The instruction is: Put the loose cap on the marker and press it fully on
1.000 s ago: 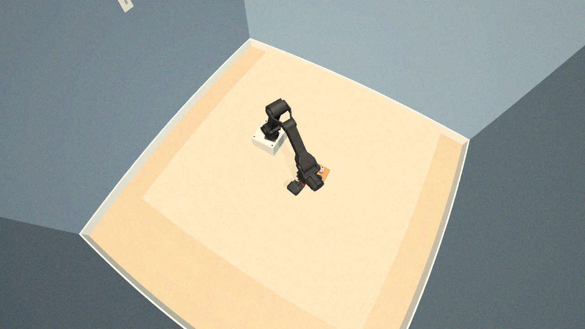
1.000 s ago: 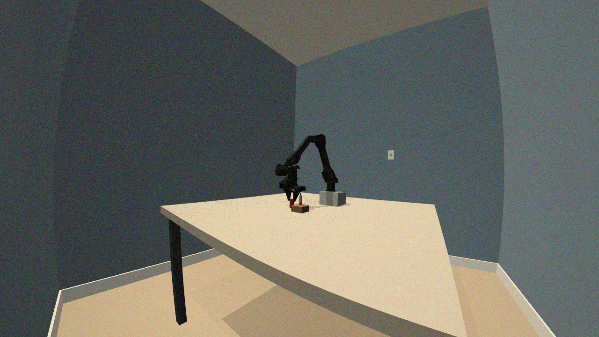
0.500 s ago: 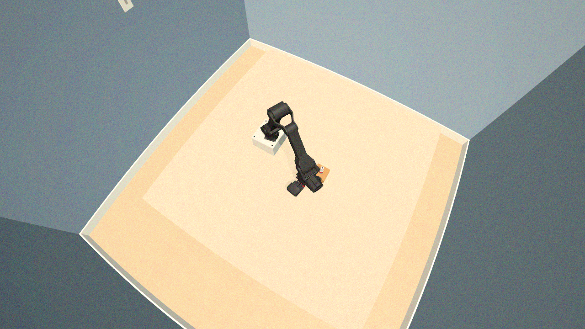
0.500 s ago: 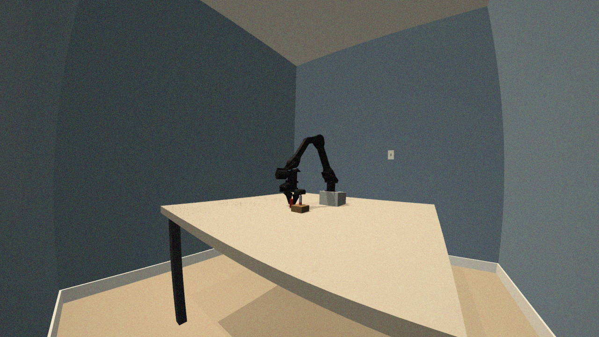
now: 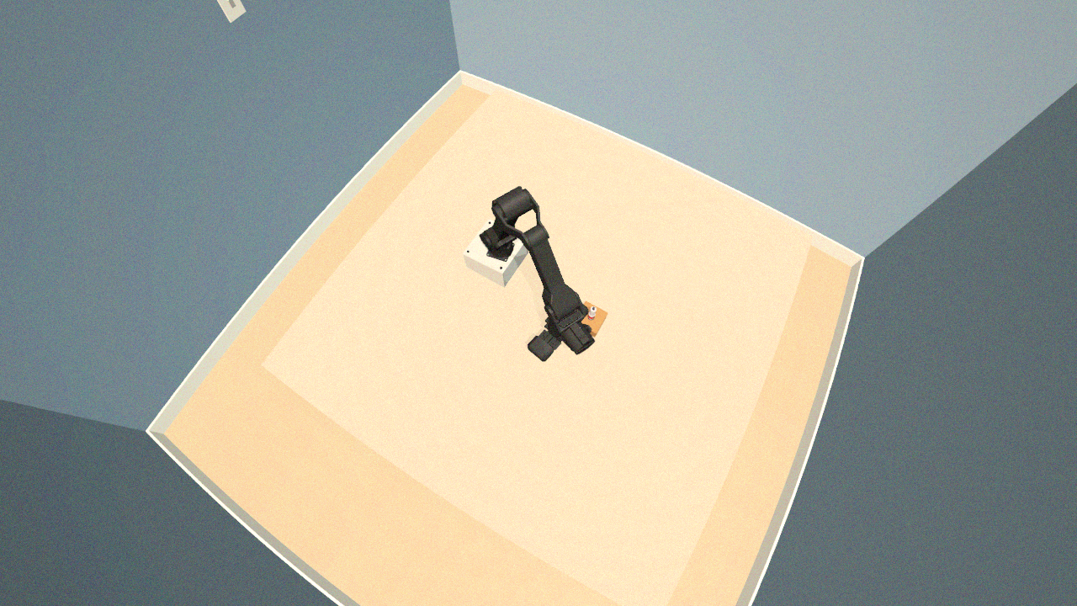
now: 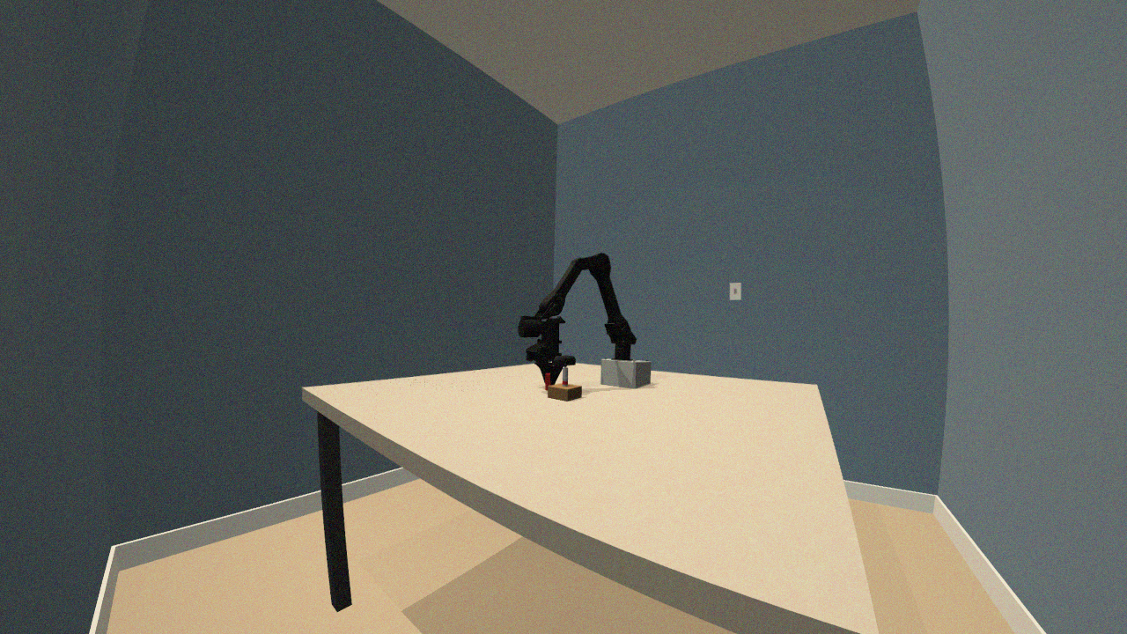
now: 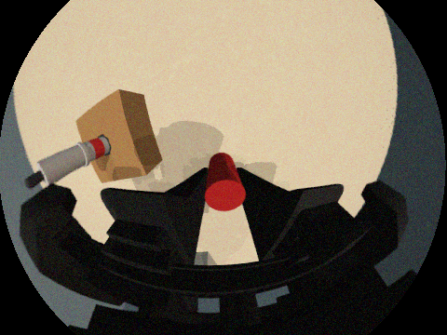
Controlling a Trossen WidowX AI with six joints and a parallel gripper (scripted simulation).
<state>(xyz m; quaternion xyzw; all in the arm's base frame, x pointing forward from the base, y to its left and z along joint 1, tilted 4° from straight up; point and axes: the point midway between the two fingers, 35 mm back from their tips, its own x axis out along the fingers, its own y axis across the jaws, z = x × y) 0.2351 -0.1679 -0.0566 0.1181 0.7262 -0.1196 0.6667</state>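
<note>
Now: the brown holder block 90 mm to the left of my gripper tip and 70 mm ahead of it.
</note>
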